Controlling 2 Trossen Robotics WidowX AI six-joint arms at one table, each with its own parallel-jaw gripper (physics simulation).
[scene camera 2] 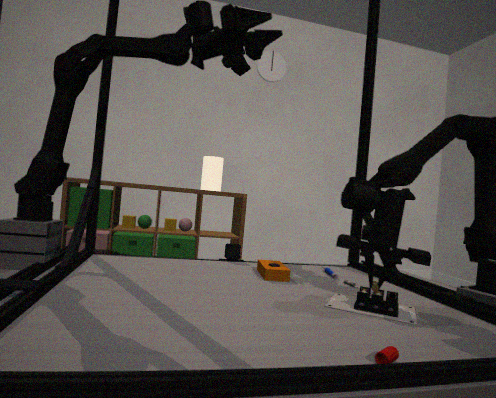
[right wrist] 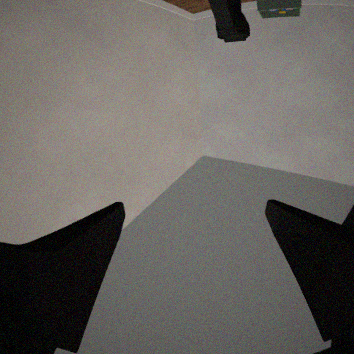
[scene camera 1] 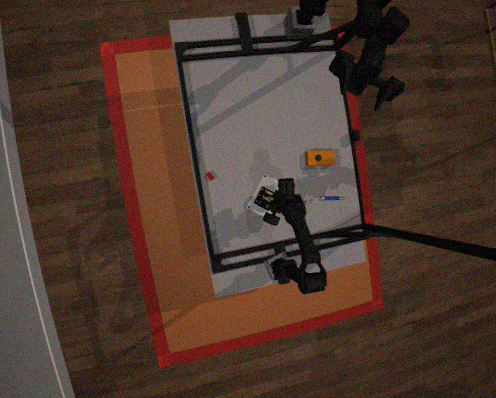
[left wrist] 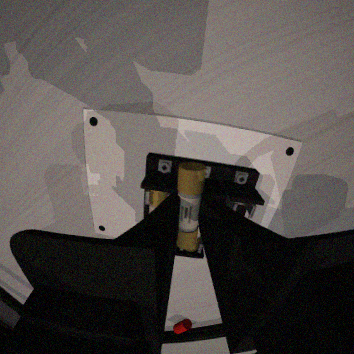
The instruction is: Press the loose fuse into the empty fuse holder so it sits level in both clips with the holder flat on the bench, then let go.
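Places are measured from the left arm's base along level axes (x left, y back, z up), in metres.
Where they show: left gripper, between the fingertips: (scene camera 2: 374, 288) (scene camera 1: 273, 199) (left wrist: 187, 199); right gripper, between the fingertips: (scene camera 2: 277, 24) (right wrist: 196, 208) (scene camera 1: 359, 102); left arm's base, origin of its link: (scene camera 2: 489, 290) (scene camera 1: 279, 266); right arm's base, origin of its link: (scene camera 2: 33, 219) (scene camera 1: 303, 17).
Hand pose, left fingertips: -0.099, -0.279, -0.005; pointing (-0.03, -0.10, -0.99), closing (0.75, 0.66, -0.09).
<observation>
Each offset is from my left fingertips to the top centre of the thing, as dx, dy, dz.
The fuse @(+0.002, -0.001, +0.014) (left wrist: 189, 212) (scene camera 2: 375, 287), with brass caps and a clear, marked middle, is gripped by my left gripper (left wrist: 187, 199) (scene camera 2: 373, 289), which is shut on it. It lies over the middle of the black fuse holder @(+0.010, -0.016, -0.001) (left wrist: 200, 170) (scene camera 2: 376, 303) (scene camera 1: 263, 200). Whether it sits in the clips is hidden by the fingers. The holder is on a white plate (left wrist: 135, 135) (scene camera 2: 407, 314) (scene camera 1: 269, 179) that lies on the bench. Another brass-capped fuse @(-0.001, -0.030, -0.003) (left wrist: 158, 197) shows in the holder's left position in the left wrist view. My right gripper (right wrist: 196, 208) (scene camera 2: 275, 26) is open and empty, high above the bench.
An orange block @(-0.285, -0.072, -0.002) (scene camera 1: 320, 157) (scene camera 2: 273, 270) with a dark round spot lies on the bench. A blue-handled tool @(-0.281, +0.129, -0.022) (scene camera 1: 331, 198) (scene camera 2: 330, 273) lies near the left arm. A red cylinder @(+0.200, -0.204, -0.018) (scene camera 1: 210, 176) (scene camera 2: 387, 355) (left wrist: 182, 326) lies near the bench's edge. Black frame bars (scene camera 1: 195, 150) border the bench.
</observation>
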